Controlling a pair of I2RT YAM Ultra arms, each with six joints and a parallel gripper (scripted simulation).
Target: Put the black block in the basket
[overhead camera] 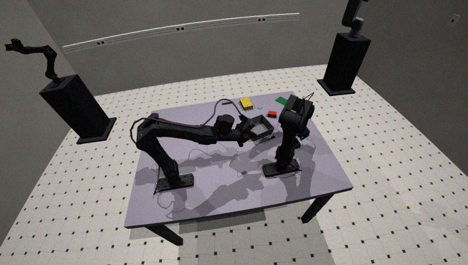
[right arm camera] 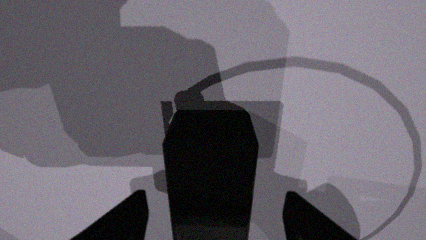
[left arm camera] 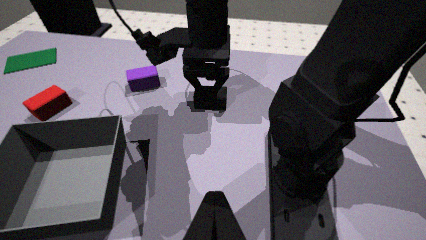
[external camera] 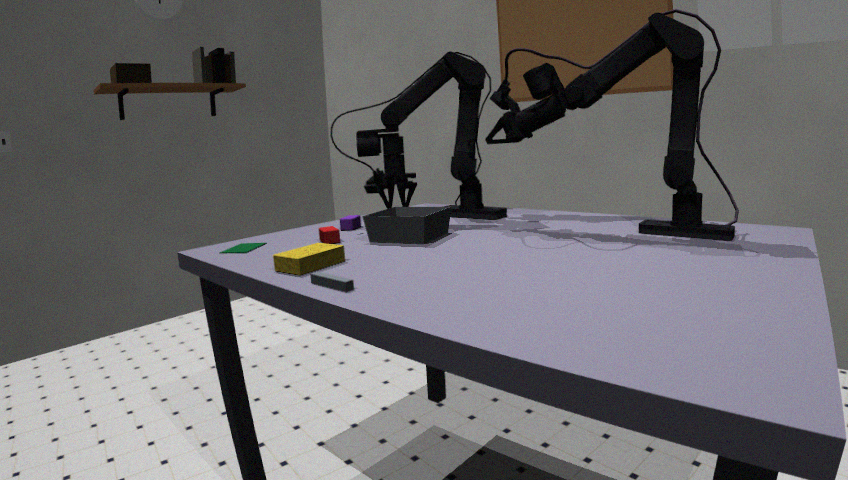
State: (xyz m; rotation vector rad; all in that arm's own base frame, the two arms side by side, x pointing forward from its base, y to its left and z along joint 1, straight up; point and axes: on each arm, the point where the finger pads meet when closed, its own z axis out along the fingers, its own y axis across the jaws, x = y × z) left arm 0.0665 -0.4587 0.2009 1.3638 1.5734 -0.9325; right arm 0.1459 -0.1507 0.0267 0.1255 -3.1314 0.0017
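The black block lies 3 cm below my right hand. Round my right hand: grey basket: 21 cm to the left, 16 cm ahead, 2 cm below; then red block: 29 cm ahead, 7 cm to the left, 3 cm below; then purple block: 15 cm ahead, 3 cm to the right, 3 cm below.
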